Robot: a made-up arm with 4 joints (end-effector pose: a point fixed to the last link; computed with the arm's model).
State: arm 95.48 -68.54 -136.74 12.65
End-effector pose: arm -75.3 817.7 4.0 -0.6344 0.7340 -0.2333 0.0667
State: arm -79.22 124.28 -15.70 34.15
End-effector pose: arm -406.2 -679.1 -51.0 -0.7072 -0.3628 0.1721 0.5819
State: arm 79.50 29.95 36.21 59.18
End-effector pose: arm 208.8 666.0 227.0 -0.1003 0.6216 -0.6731 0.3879
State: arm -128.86 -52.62 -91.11 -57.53
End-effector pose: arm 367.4 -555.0 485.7 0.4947 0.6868 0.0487 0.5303
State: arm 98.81 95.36 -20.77 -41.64
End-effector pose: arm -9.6 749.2 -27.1 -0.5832 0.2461 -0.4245 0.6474
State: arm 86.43 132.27 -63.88 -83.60
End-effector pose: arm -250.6 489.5 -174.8 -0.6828 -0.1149 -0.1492 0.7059
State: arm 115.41 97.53 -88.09 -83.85
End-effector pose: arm 376.5 377.5 -297.3 -0.5956 -0.3040 -0.5974 0.4426
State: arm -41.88 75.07 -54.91 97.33
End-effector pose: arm -493.1 -5.2 442.4 -0.3722 0.6491 0.1097 0.6543
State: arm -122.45 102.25 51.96 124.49
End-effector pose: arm -11.5 -253.0 -110.7 -0.3916 -0.3028 -0.3242 0.8061
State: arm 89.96 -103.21 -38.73 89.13
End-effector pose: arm -317.4 424.5 -150.2 0.6381 -0.3142 0.3050 0.6332
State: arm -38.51 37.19 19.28 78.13
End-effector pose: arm -618.4 -22.0 297.7 -0.5299 0.4030 -0.0559 0.7441
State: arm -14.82 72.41 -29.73 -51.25
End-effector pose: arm -660.7 -221.0 -137.7 -0.2734 -0.4418 0.2644 0.8125
